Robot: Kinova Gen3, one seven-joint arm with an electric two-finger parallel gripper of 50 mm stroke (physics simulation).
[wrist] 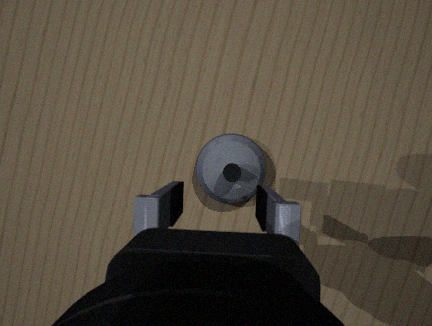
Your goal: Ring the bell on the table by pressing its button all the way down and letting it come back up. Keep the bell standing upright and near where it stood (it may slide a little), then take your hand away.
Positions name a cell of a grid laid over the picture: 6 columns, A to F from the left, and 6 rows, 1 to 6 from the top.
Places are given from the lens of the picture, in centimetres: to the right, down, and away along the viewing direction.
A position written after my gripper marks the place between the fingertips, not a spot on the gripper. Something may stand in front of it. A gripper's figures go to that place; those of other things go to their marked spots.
my gripper (D4): 0, 2, 18
bell (D3): 1, -2, 29
